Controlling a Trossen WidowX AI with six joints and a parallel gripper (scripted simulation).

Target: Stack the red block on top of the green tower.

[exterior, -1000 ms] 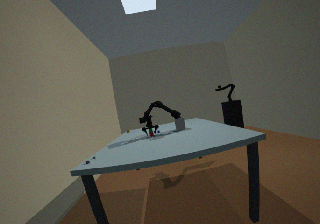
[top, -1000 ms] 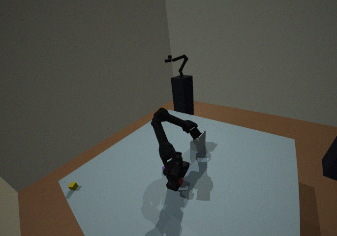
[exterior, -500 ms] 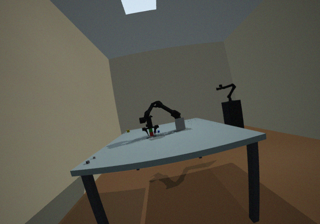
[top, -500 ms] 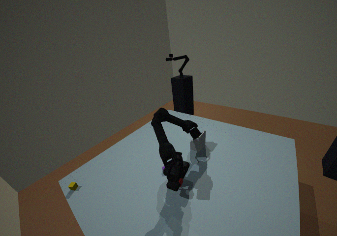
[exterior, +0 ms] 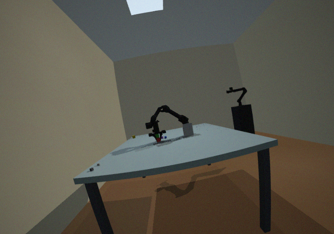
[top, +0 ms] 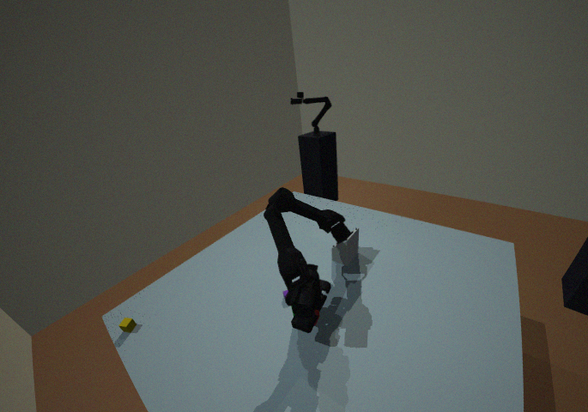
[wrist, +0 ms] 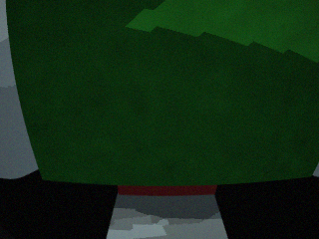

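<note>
My gripper tip is 15 cm to the left of the purple cube and 1 cm past it. The rest, counted from my gripper tip: red block (1 cm to the right, 1 cm above); yellow cube (50 cm ahead, 49 cm to the right, 1 cm above); blue cube (13 cm to the right, 6 cm behind).
</note>
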